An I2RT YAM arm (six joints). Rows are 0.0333 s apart.
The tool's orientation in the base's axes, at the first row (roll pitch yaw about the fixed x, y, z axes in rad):
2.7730, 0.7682, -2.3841
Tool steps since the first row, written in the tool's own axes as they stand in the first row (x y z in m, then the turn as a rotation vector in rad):
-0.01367, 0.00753, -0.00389, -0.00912, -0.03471, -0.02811
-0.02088, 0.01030, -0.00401, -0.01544, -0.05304, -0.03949
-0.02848, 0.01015, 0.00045, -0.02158, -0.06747, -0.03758
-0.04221, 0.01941, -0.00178, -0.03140, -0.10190, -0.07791
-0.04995, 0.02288, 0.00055, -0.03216, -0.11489, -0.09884
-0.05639, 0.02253, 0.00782, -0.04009, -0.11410, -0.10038
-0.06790, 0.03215, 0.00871, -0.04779, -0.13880, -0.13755
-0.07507, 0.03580, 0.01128, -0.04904, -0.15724, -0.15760
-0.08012, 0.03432, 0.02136, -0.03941, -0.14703, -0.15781
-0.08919, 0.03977, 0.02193, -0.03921, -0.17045, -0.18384
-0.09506, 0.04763, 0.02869, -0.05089, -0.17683, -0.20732
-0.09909, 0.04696, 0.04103, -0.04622, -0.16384, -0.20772
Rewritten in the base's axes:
0.00008, 0.00781, 0.01406, 0.02705, -0.03293, 0.01620
0.00154, 0.01269, 0.01987, 0.04289, -0.04712, 0.02348
0.00663, 0.01952, 0.02212, 0.05840, -0.05003, 0.02272
0.00569, 0.02942, 0.03555, 0.08285, -0.09111, 0.04768
0.00740, 0.03664, 0.04027, 0.08926, -0.11211, 0.05888
0.01267, 0.04479, 0.03977, 0.09241, -0.10888, 0.06563
0.01097, 0.05597, 0.04967, 0.10846, -0.14385, 0.08952
0.01229, 0.06318, 0.05387, 0.11981, -0.16674, 0.09906
0.01839, 0.07205, 0.05023, 0.10633, -0.16648, 0.09515
0.01878, 0.07969, 0.05757, 0.11968, -0.19683, 0.10641
0.01689, 0.09135, 0.05915, 0.12579, -0.21089, 0.12862
0.02230, 0.10173, 0.05349, 0.11257, -0.20691, 0.12901

